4 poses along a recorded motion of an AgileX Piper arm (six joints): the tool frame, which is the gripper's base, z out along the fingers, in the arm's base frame.
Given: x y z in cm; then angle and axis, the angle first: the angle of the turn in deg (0 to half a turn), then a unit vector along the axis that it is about.
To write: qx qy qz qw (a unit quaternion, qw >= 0); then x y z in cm. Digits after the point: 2 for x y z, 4 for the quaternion.
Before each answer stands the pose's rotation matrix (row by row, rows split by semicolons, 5 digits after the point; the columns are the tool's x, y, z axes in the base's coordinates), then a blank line. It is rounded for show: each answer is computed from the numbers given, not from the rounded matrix.
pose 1, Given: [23.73, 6.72, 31.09, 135.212, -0.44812, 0.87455, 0.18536]
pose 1, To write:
-0.36639 -0.80062 0.47409; -0.53946 0.59793 0.59285; -0.75812 -0.03854 -0.65098

[-0.4143, 0.8086, 0.1714, 0.3810, 23.73, 6.72, 31.09]
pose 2, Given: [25.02, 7.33, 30.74, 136.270, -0.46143, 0.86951, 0.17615]
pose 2, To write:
-0.35583 -0.81291 0.46104; -0.56938 0.57977 0.58281; -0.74108 -0.05513 -0.66915

[-0.4282, 0.8070, 0.1635, 0.3724, 25.02, 7.33, 30.74]
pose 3, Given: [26.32, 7.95, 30.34, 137.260, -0.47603, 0.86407, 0.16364]
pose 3, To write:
-0.34141 -0.82447 0.45131; -0.60236 0.56052 0.56831; -0.72153 -0.07782 -0.68800

[-0.4433, 0.8047, 0.1524, 0.3644, 26.32, 7.95, 30.34]
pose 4, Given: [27.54, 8.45, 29.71, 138.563, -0.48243, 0.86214, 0.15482]
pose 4, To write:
-0.34246 -0.83020 0.43988; -0.62528 0.55084 0.55281; -0.70125 -0.08573 -0.70774

[-0.4512, 0.8064, 0.1448, 0.3538, 27.54, 8.45, 29.71]
